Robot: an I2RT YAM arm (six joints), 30 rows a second.
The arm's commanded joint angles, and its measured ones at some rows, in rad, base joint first. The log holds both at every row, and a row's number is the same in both.
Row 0, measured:
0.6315 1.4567 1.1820 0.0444 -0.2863 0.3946
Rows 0 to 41, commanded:
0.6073 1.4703 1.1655 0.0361 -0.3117 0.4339
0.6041 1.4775 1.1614 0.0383 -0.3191 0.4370
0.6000 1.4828 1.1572 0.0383 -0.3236 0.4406
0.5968 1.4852 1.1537 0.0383 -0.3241 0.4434
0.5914 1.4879 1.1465 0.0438 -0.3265 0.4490
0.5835 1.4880 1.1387 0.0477 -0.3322 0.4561
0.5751 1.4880 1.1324 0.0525 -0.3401 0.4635
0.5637 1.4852 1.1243 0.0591 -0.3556 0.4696
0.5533 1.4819 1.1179 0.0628 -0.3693 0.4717
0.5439 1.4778 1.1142 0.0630 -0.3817 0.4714
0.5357 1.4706 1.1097 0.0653 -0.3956 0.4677
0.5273 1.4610 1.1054 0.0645 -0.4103 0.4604
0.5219 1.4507 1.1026 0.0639 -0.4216 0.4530
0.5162 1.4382 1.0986 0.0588 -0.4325 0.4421
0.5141 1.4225 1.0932 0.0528 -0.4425 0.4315
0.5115 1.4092 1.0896 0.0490 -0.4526 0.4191
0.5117 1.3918 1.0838 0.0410 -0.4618 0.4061
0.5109 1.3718 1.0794 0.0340 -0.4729 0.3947
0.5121 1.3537 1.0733 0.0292 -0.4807 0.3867
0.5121 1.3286 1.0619 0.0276 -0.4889 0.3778
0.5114 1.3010 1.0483 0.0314 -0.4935 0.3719
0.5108 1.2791 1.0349 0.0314 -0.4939 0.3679
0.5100 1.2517 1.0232 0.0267 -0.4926 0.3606
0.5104 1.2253 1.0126 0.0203 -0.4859 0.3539
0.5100 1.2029 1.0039 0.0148 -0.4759 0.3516
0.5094 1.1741 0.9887 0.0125 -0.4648 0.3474
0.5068 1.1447 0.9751 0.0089 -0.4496 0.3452
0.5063 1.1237 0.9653 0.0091 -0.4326 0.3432
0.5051 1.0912 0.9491 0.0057 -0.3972 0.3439
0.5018 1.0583 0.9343 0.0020 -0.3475 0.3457
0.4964 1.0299 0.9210 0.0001 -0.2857 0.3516
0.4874 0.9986 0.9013 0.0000 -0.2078 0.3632
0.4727 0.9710 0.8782 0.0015 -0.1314 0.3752
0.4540 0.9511 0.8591 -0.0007 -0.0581 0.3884
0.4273 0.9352 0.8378 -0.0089 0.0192 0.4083
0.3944 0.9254 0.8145 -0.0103 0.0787 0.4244
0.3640 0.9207 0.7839 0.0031 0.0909 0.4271
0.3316 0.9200 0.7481 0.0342 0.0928 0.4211
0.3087 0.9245 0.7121 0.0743 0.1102 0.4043
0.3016 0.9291 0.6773 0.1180 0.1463 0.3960
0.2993 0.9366 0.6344 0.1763 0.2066 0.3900
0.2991 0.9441 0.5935 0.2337 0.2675 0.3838
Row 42, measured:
0.3008 0.9298 0.6674 0.1139 0.0822 0.3965
